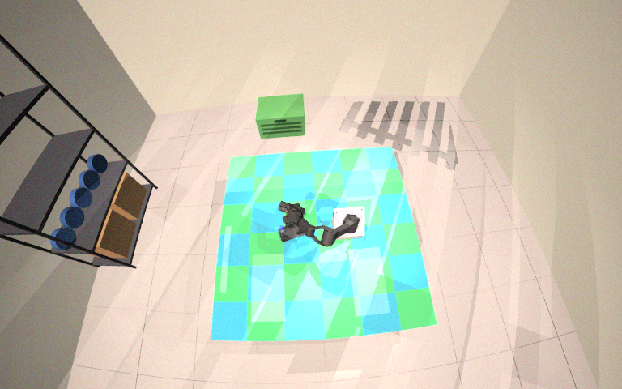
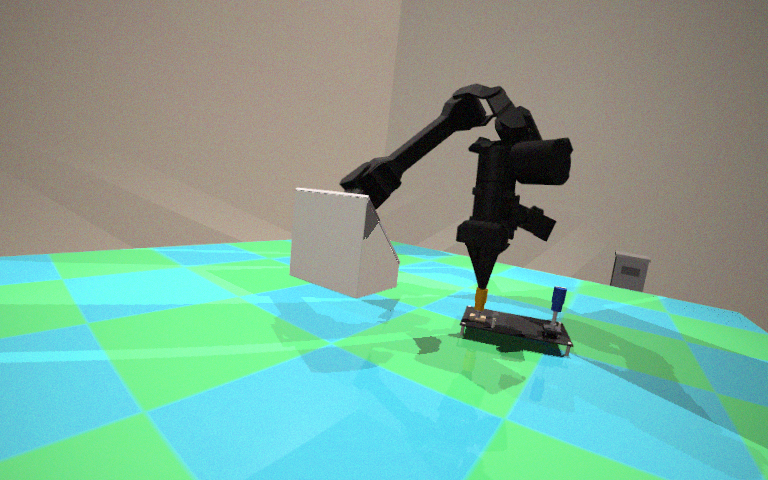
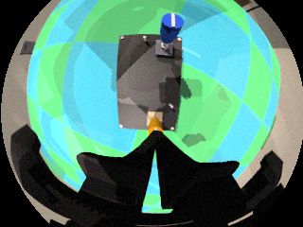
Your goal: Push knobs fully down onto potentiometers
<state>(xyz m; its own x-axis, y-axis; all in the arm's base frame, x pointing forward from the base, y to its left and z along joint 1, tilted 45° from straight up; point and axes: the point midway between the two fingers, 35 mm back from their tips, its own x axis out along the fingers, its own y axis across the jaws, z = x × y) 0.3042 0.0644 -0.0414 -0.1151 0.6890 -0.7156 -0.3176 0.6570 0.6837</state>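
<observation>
The orange knob lies 10 mm below my gripper tip. Also, from my gripper tip: blue knob: 100 mm ahead, 40 mm to the left, 10 mm above.
</observation>
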